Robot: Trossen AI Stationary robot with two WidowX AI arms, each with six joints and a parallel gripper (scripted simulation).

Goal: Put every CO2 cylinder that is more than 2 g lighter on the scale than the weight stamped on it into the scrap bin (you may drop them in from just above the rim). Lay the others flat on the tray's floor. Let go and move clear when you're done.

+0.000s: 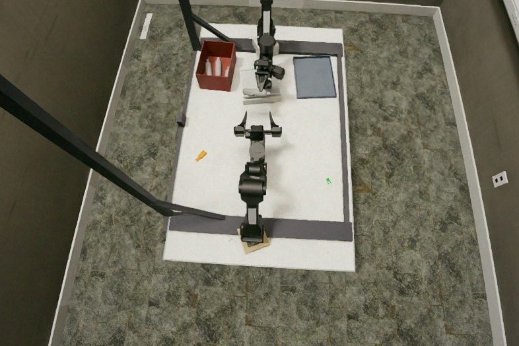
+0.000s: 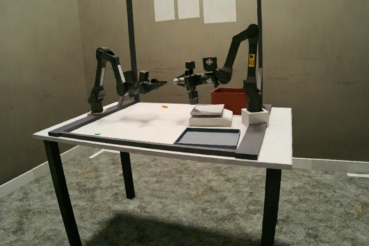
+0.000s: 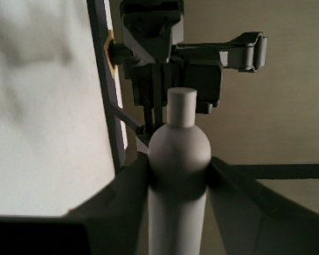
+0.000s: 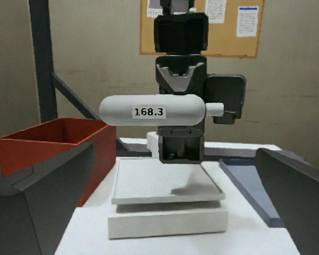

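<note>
Right now my left hand is 20 mm past the scale platform, 120 mm to the right of it and 150 mm above it. The rest, counted from my left hand: scale: 20 mm behind, 130 mm to the left, 170 mm below; then CO2 cylinder: 40 mm to the right; then red scrap bin: 230 mm behind, 200 mm to the left, 180 mm below.
</note>
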